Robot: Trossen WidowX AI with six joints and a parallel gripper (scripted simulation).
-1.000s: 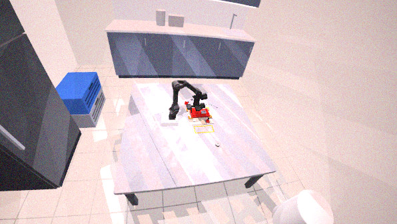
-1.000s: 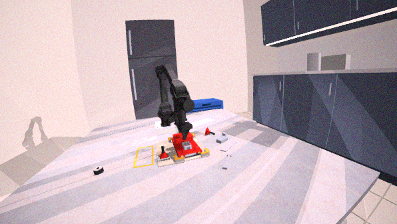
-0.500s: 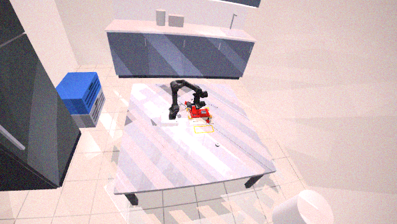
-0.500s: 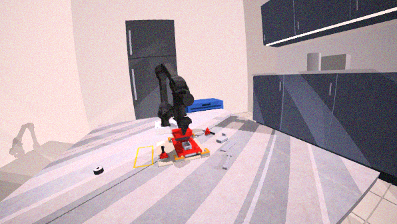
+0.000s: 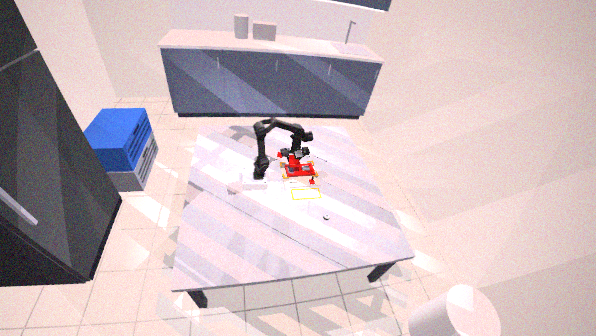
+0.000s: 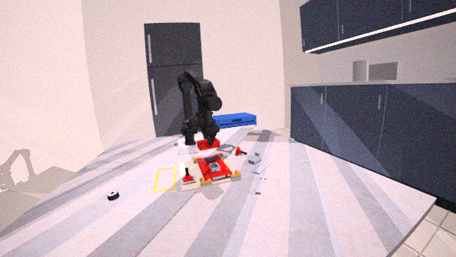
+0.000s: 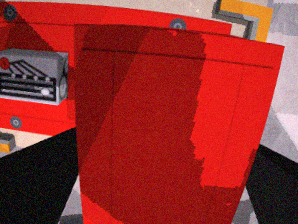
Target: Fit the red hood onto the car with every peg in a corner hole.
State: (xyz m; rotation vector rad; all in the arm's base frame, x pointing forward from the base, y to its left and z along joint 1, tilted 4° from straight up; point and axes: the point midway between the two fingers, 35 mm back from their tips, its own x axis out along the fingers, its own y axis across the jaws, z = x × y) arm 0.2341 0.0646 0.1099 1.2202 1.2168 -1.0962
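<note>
My gripper tip is 10 cm short of the engine block and 8 cm above it. The rest, counted from my gripper tip: black ring (40 cm to the right, 14 cm ahead, 9 cm below); then red hood (1 cm above).
</note>
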